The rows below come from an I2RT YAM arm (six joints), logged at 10 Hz.
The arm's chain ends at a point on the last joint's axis. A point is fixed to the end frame.
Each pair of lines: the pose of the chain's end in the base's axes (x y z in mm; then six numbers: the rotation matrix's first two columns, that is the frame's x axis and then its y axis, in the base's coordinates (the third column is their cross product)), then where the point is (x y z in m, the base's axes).
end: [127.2 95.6 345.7 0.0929 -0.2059 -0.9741 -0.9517 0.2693 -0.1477]
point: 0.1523 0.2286 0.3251
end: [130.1 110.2 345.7 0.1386 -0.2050 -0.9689 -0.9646 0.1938 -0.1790]
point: 0.1455 0.2446 0.3246
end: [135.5 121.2 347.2 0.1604 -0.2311 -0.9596 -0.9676 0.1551 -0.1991]
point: 0.1467 0.2553 0.3220
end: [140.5 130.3 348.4 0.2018 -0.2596 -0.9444 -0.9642 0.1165 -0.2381]
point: 0.1484 0.2637 0.3187
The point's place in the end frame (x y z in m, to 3 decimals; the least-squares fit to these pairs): -0.005 0.015 0.136
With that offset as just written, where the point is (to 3 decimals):
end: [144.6 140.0 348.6 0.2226 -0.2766 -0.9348 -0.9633 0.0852 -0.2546]
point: 0.149 0.273 0.316
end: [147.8 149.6 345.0 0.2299 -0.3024 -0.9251 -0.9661 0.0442 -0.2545]
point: 0.148 0.281 0.307
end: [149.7 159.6 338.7 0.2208 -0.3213 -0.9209 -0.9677 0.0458 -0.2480]
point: 0.151 0.291 0.299
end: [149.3 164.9 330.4 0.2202 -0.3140 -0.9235 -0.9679 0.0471 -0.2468]
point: 0.150 0.296 0.291
